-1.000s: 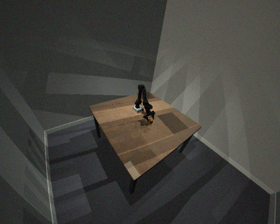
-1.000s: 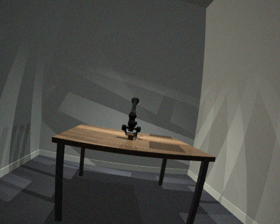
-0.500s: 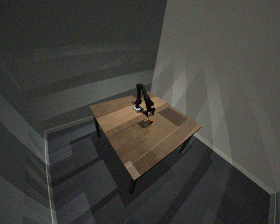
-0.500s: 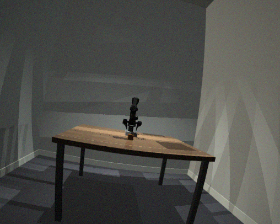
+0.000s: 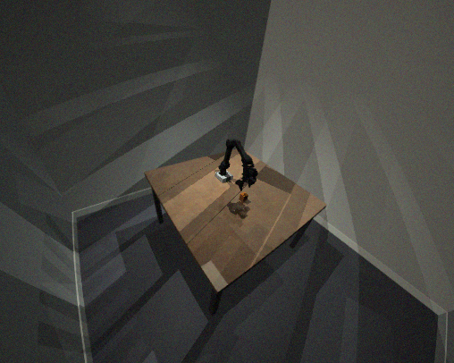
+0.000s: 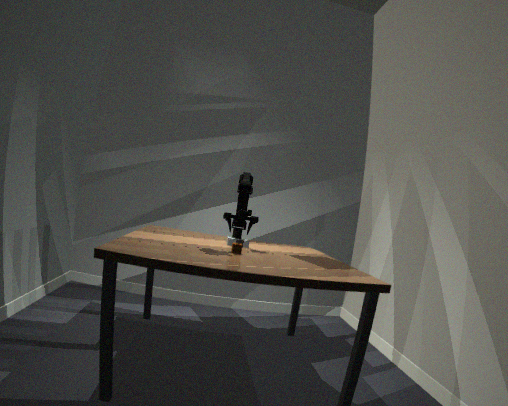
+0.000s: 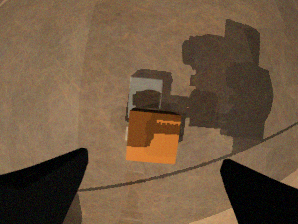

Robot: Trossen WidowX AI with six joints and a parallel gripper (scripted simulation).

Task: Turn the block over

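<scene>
Right now my gripper tip is 1 cm past the orange block and 8 cm above it.
</scene>
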